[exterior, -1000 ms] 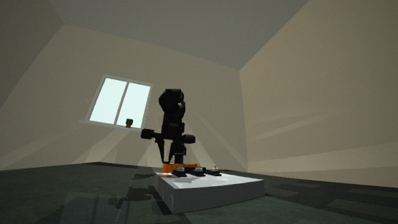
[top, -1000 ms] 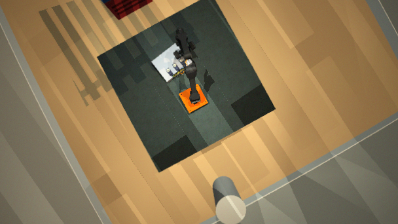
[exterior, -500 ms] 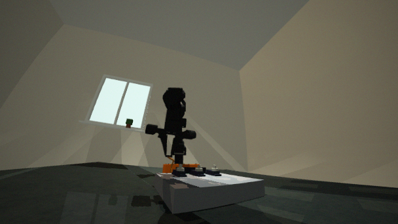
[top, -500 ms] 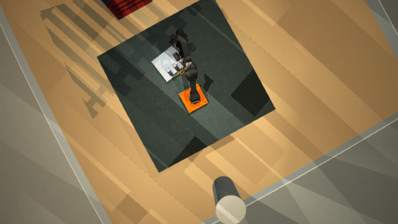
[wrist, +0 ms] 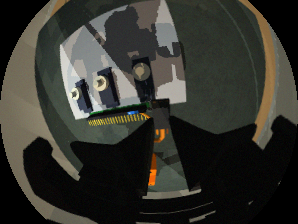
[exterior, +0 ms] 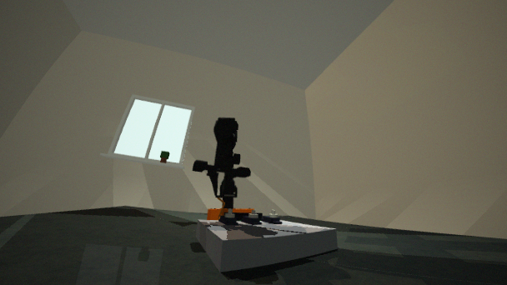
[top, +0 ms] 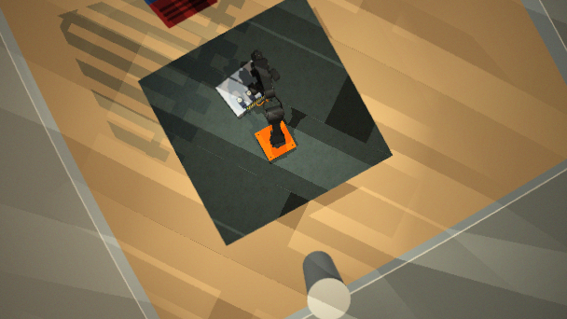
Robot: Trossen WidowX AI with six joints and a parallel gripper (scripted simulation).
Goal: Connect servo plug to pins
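Now: the blue band 1 cm behind my gripper tip, 5 cm to the left of it and 5 cm below it. Also, from my gripper tip: grey printed holder: 15 cm ahead, 10 cm to the left, 10 cm below.
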